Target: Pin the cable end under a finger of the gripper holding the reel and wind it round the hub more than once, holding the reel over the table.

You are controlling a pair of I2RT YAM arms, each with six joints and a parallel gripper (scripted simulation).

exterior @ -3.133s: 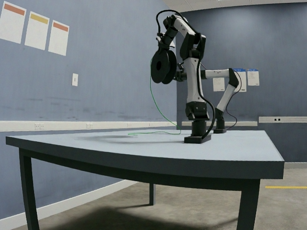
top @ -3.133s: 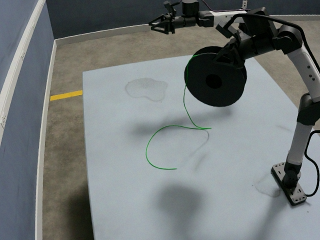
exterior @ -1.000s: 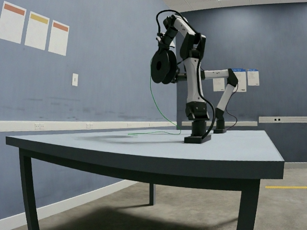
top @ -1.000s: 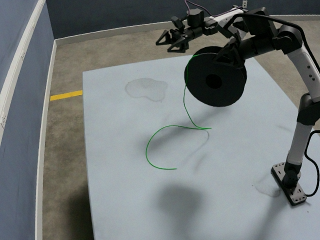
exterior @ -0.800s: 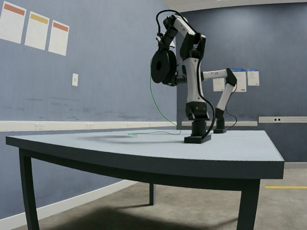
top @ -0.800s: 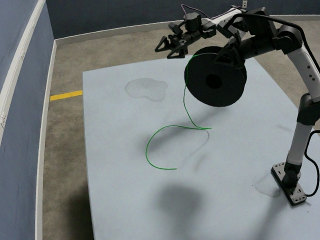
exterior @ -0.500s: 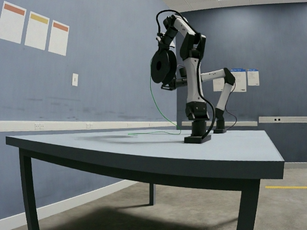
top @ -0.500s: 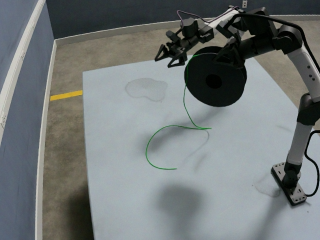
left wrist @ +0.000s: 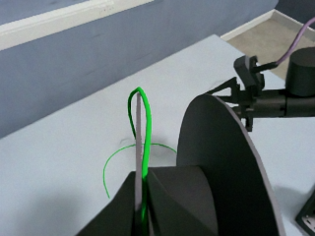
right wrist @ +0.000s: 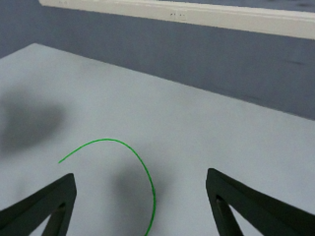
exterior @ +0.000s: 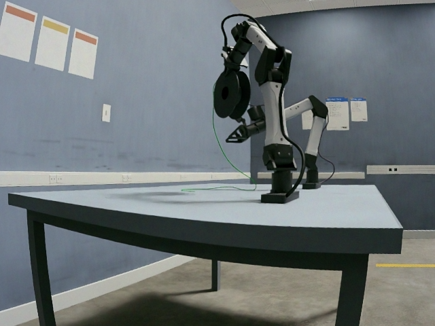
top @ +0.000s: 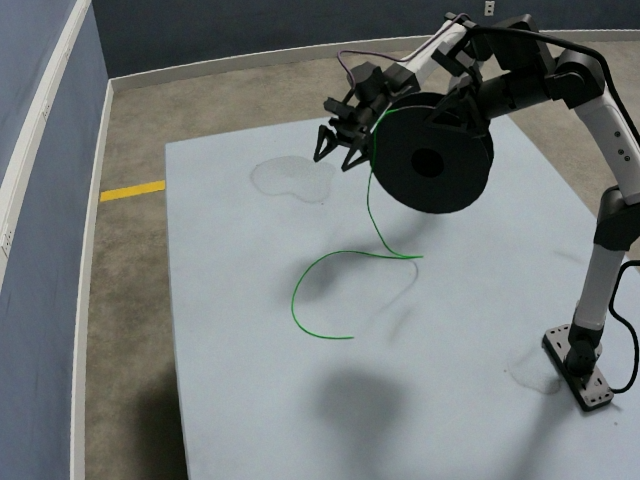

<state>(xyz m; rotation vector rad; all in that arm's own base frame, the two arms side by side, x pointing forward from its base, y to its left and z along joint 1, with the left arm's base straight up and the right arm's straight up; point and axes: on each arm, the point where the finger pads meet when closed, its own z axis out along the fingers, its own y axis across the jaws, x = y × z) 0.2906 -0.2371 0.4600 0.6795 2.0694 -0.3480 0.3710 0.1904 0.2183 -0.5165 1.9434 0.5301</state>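
The black reel is 8 cm below my left hand, 2 cm to the right of it and 2 cm behind it.
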